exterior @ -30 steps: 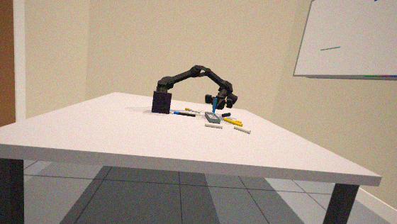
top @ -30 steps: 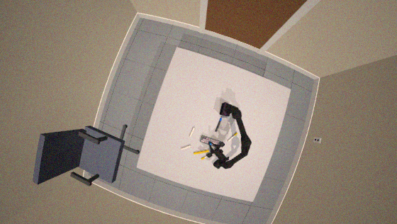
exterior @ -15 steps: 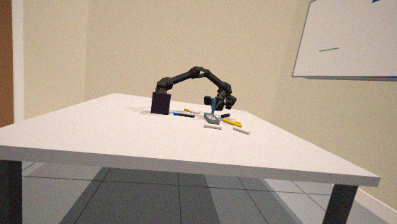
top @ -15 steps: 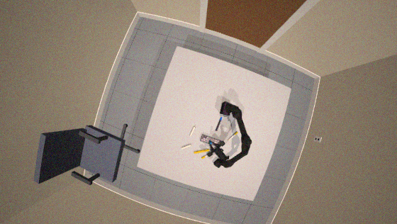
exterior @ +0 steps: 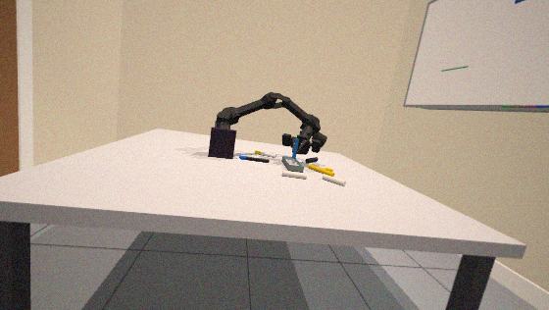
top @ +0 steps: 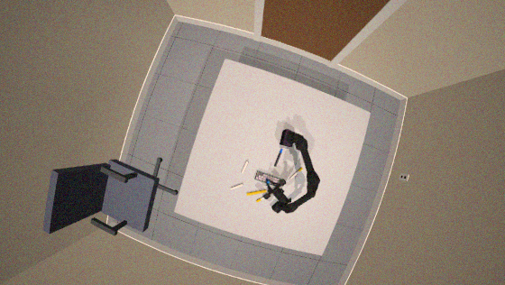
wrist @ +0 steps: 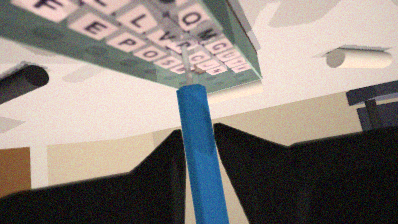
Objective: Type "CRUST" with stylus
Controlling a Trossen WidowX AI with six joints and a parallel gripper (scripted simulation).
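The blue stylus is 10 mm below my gripper tip. Also, from my gripper tip: stylus tip (50 mm below); blue-and-black pen (200 mm behind, 30 mm to the left, 60 mm below); yellow pen (130 mm ahead, 30 mm to the right, 60 mm below).
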